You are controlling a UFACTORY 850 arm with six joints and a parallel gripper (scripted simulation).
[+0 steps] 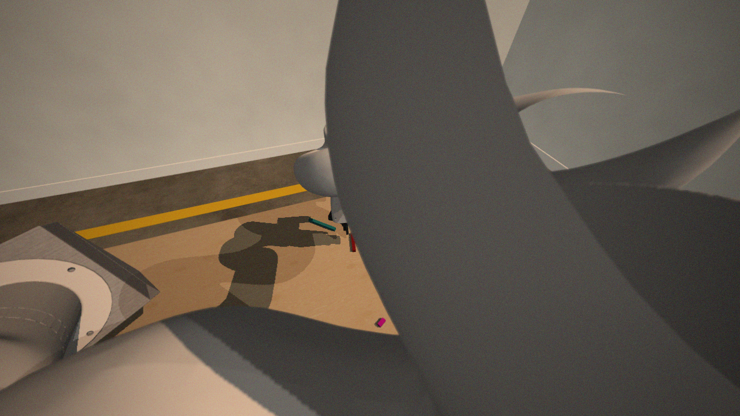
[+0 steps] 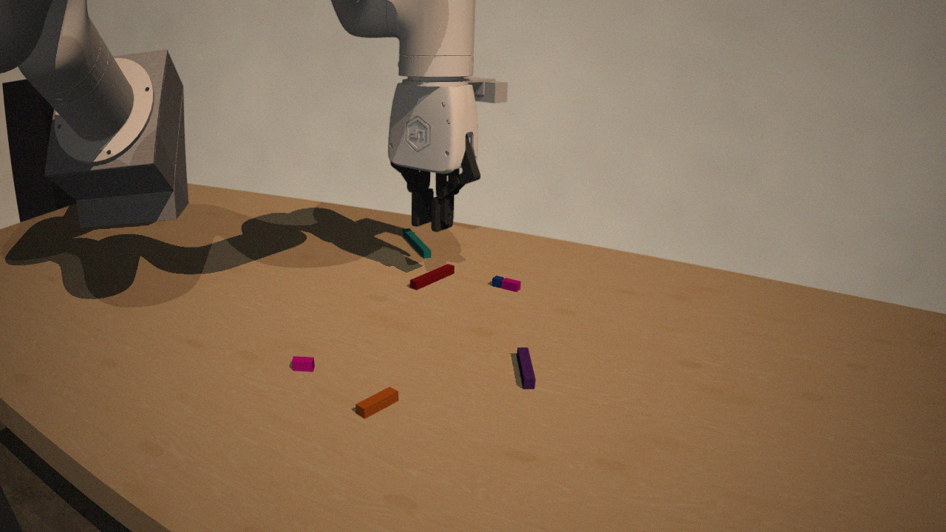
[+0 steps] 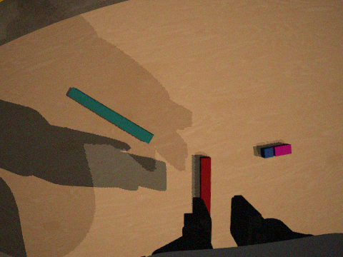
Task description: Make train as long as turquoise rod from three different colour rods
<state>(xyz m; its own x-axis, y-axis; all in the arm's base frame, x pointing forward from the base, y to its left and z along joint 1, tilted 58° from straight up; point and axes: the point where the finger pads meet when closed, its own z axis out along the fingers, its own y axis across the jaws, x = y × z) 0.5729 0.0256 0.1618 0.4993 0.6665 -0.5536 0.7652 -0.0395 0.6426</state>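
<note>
My hand is 80 mm above the red rod. From my hand the other things lie so: purple rod (110 mm ahead, 210 mm to the right, 80 mm below); turquoise rod (40 mm behind, 120 mm to the left, 80 mm below); blue rod (80 mm ahead, 10 mm to the right, 80 mm below).
</note>
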